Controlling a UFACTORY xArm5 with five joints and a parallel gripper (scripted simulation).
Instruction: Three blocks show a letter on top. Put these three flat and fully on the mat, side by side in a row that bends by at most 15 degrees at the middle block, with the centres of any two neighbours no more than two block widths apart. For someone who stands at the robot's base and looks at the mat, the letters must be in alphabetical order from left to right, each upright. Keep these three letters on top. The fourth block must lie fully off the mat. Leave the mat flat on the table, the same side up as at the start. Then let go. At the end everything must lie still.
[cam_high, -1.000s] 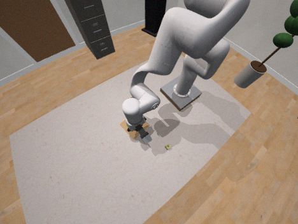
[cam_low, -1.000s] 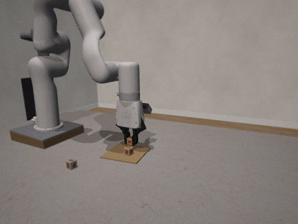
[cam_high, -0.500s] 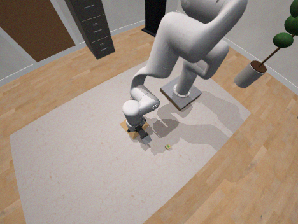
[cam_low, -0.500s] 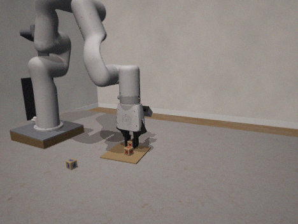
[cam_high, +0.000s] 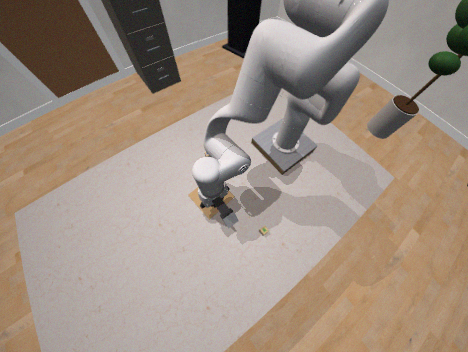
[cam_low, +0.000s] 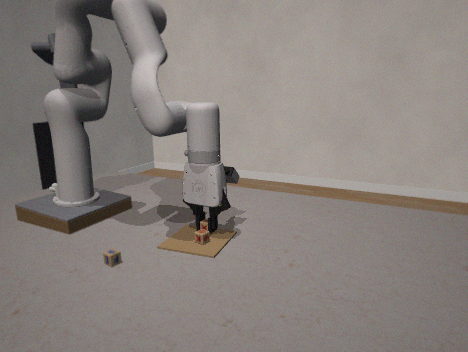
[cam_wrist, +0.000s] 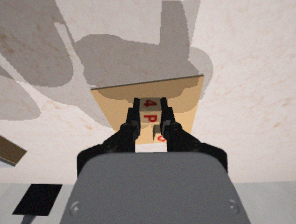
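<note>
Now: hand 10 mm past the tan mat, 40 mm to the left of it and 30 mm above it. Also, from my hand: blue-lettered block 130 mm behind, 190 mm to the right, 20 mm below.
</note>
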